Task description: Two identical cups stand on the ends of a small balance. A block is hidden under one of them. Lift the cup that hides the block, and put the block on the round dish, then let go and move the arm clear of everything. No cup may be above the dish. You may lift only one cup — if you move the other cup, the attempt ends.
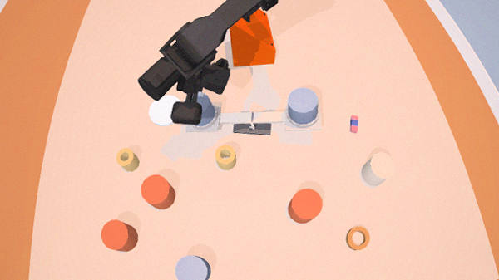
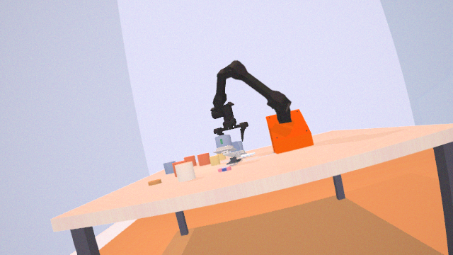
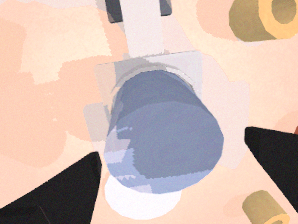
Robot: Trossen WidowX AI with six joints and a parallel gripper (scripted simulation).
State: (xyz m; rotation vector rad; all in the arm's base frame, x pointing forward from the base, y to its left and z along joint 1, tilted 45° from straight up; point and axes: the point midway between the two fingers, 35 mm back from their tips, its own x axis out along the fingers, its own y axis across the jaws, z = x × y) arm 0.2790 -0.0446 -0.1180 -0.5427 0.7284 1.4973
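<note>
My gripper tip is 1 cm past the pale lilac block and 5 cm above it. Round my gripper tip: white round dish (5 cm behind, 11 cm to the right, 8 cm below); then balance (1 cm ahead, 14 cm to the left, 5 cm below); then grey-blue cup (2 cm ahead, 27 cm to the left, 2 cm above).
</note>
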